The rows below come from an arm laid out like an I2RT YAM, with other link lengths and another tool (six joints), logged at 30 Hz.
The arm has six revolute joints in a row. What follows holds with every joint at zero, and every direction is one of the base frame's.
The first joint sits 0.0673 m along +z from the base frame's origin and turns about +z.
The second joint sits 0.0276 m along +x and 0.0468 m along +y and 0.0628 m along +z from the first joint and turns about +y.
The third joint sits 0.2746 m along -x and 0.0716 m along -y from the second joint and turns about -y.
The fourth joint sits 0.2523 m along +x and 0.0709 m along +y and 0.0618 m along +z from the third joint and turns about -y.
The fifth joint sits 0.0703 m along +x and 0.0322 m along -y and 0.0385 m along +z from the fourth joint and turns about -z.
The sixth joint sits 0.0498 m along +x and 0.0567 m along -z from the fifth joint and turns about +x.
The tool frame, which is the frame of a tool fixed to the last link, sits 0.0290 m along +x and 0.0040 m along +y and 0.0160 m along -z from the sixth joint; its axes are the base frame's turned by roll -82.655, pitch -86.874 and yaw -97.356 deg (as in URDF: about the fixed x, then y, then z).
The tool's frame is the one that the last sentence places.
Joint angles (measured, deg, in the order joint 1, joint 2, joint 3, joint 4, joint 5, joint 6), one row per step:
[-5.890 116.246 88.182 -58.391 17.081 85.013]
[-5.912 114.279 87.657 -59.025 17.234 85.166]
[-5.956 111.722 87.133 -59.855 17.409 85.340]
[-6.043 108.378 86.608 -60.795 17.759 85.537]
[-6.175 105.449 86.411 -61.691 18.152 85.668]
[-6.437 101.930 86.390 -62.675 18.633 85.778]
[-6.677 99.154 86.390 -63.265 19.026 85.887]
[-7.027 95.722 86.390 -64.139 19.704 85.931]
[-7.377 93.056 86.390 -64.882 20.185 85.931]
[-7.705 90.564 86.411 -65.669 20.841 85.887]
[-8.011 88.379 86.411 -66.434 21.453 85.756]
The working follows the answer.
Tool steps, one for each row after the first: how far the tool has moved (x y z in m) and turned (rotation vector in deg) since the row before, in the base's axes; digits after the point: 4 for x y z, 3 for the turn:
[-0.0048 0.0001 0.0103 -0.230 -0.834 -0.178]
[-0.0062 0.0001 0.0138 -0.289 -1.232 -0.225]
[-0.0080 -0.0002 0.0182 -0.527 -1.894 -0.313]
[-0.0072 -0.0006 0.0167 -0.568 -1.826 -0.312]
[-0.0090 -0.0014 0.0204 -0.731 -2.483 -0.452]
[-0.0074 -0.0012 0.0158 -0.611 -2.166 -0.428]
[-0.0107 -0.0018 0.0189 -0.946 -2.477 -0.568]
[-0.0093 -0.0016 0.0141 -0.696 -1.850 -0.495]
[-0.0095 -0.0016 0.0128 -0.852 -1.613 -0.506]
[-0.0091 -0.0013 0.0107 -0.797 -1.276 -0.410]

Tool pose at each row, in the base's axes (x y z in m, rotation vector in deg; rounded; the steps above come from the unrounded poses):
[0.3930 -0.0342 0.1611 113.911 -123.329 20.900]
[0.3882 -0.0341 0.1715 113.782 -123.850 21.999]
[0.3820 -0.0340 0.1853 113.649 -124.606 23.584]
[0.3740 -0.0342 0.2035 113.413 -125.668 26.126]
[0.3668 -0.0349 0.2201 113.111 -126.640 28.653]
[0.3578 -0.0362 0.2406 112.634 -127.975 32.071]
[0.3504 -0.0374 0.2564 112.138 -129.151 35.047]
[0.3397 -0.0392 0.2753 111.300 -130.331 38.715]
[0.3304 -0.0408 0.2894 110.543 -131.242 41.453]
[0.3209 -0.0424 0.3022 109.650 -131.870 44.085]
[0.3118 -0.0437 0.3129 108.855 -132.248 46.292]

